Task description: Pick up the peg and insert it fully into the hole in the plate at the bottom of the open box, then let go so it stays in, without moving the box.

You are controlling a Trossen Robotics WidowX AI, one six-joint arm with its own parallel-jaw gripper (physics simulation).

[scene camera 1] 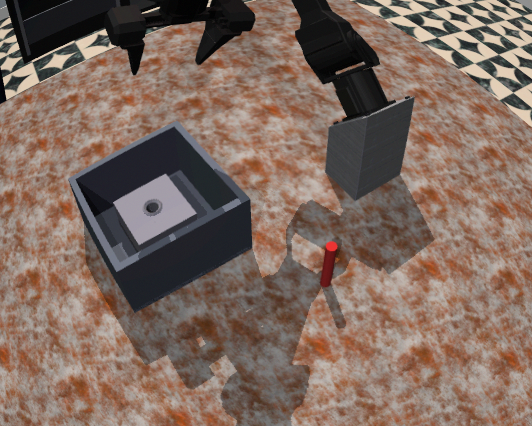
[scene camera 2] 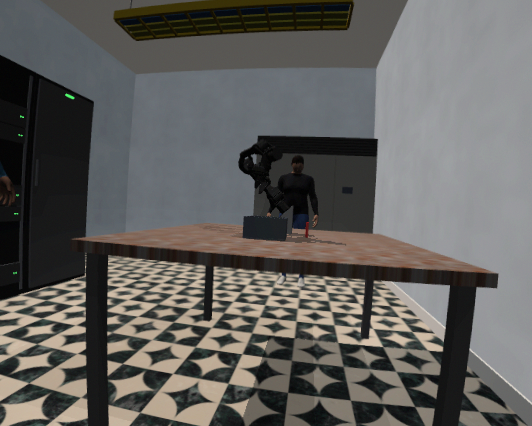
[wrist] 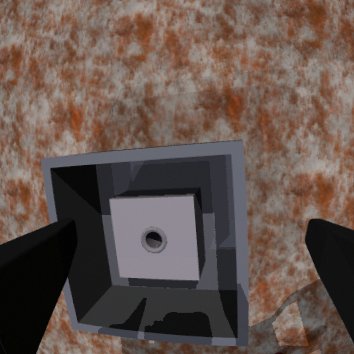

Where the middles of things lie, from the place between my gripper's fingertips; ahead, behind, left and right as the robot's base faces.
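Scene:
Dark grey box (scene camera 1: pixel 223 231): 17 cm below my hand, 8 cm ahead of it, 6 cm to the left of it.

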